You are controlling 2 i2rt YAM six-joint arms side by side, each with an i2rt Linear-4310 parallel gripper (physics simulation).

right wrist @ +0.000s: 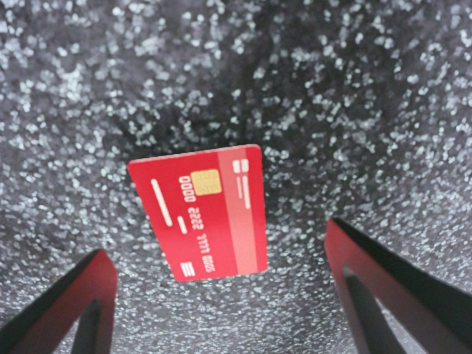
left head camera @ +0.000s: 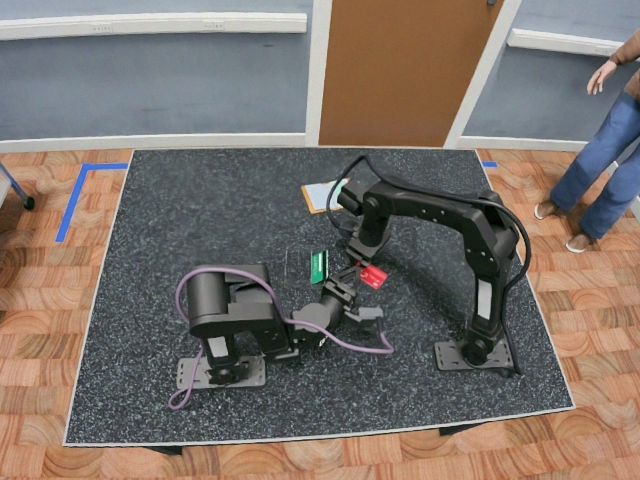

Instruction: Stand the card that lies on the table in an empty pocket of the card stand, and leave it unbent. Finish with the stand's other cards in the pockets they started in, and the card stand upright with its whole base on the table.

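Frame: origin at the left arm's base, x up, y ahead, z left, level; millimetres.
Where they show: left gripper, fingertip midpoint: (left head camera: 357, 270); right gripper, fingertip midpoint: (right wrist: 218, 246) (left head camera: 364, 259); left arm's base, link origin: (left head camera: 221, 373); right arm's base, link origin: (left head camera: 472, 355).
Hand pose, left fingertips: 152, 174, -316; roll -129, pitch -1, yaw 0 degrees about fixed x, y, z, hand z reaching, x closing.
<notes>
Each offset is from my left fingertips to the top centre of the thing, as dx, dy, dz. "pt": to the spot under its first point. Level surfaces: height alone.
The red card {-158, +76, -67} (left head camera: 373, 276) (right wrist: 220, 220) lies flat on the dark table, right of the card stand in the head view. My right gripper (left head camera: 360, 262) (right wrist: 218, 246) is open and empty above it, with the card between its blurred fingers in the wrist view. The see-through card stand (left head camera: 286, 266) shows as faint outlines in the head view. A green card {-117, +90, +69} (left head camera: 318, 267) is at its right part; its pockets cannot be made out. My left gripper (left head camera: 353, 273) is slightly open and empty, between the stand and the red card; its fingertips are partly hard to see.
A light blue sheet or booklet with an orange edge {pt -146, +334, +48} (left head camera: 319, 197) lies farther back on the table {dx -159} (left head camera: 206, 206), partly hidden by the right arm. The two arms' wrists are close together near the red card. A person (left head camera: 610, 149) stands beyond the table's right side.
</notes>
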